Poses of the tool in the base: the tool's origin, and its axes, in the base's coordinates. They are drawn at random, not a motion.
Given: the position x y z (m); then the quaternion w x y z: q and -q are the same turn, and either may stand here.
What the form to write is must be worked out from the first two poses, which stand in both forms.
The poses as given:
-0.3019 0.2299 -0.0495 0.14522 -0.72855 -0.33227 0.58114
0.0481 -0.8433 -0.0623 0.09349 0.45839 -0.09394 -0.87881
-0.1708 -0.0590 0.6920 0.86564 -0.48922 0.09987 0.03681
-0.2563 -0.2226 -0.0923 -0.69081 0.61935 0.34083 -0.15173
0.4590 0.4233 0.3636 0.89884 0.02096 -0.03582 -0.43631
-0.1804 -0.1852 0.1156 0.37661 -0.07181 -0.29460 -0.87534
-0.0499 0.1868 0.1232 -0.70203 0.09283 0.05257 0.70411
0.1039 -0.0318 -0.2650 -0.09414 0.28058 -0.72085 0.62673
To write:
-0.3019 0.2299 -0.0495 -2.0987 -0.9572 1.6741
0.0481 -0.8433 -0.0623 1.3602 -0.2788 -2.6077
-0.1708 -0.0590 0.6920 -1.0248 0.2092 0.0771
-0.2563 -0.2226 -0.0923 -1.3846 -0.7619 0.3392
0.4590 0.4233 0.3636 0.0434 -0.0742 -0.9033
-0.1804 -0.1852 0.1156 -0.1837 -0.7535 -2.2388
-0.0499 0.1868 0.1232 -0.2066 -0.1170 -1.5672
0.1039 -0.0318 -0.2650 -0.8323 2.1382 -1.8590

